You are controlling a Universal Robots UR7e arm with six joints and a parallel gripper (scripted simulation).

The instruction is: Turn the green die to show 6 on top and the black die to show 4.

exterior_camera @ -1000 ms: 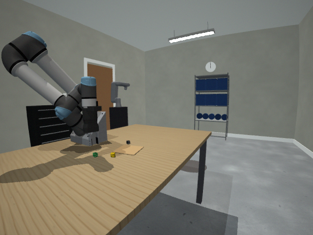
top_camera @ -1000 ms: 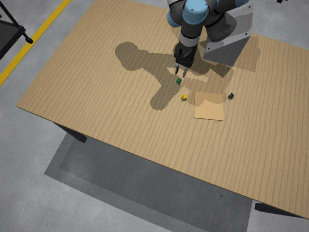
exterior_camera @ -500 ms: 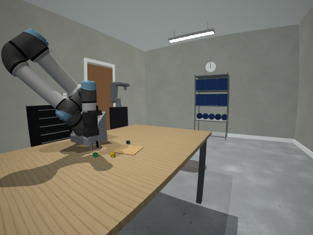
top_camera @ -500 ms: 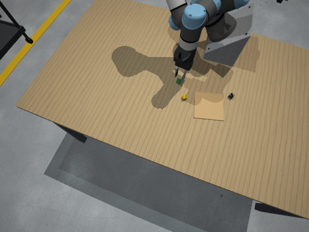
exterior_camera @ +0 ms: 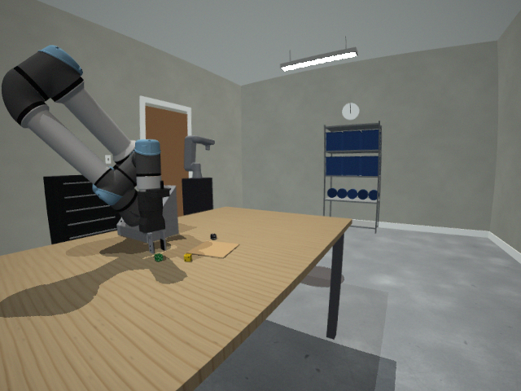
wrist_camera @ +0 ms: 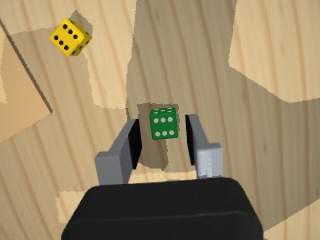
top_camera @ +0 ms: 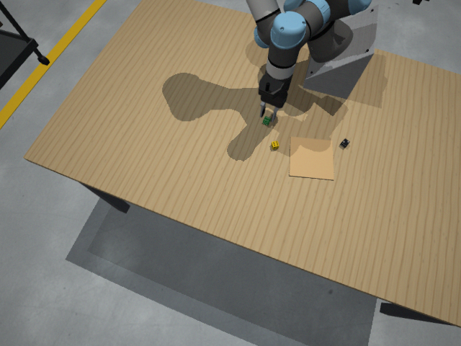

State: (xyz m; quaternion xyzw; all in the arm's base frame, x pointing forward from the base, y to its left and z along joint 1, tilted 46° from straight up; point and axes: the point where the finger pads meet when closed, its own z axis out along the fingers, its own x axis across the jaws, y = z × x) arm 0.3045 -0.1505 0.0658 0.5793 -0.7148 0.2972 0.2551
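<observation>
Right now the green die is 40 mm below my hand. The rest, counted from my hand: yellow die 80 mm ahead, 50 mm to the left, 40 mm below; black die 270 mm to the left, 40 mm below, 10 mm ahead; tan mat 170 mm to the left, 90 mm ahead, 50 mm below.
</observation>
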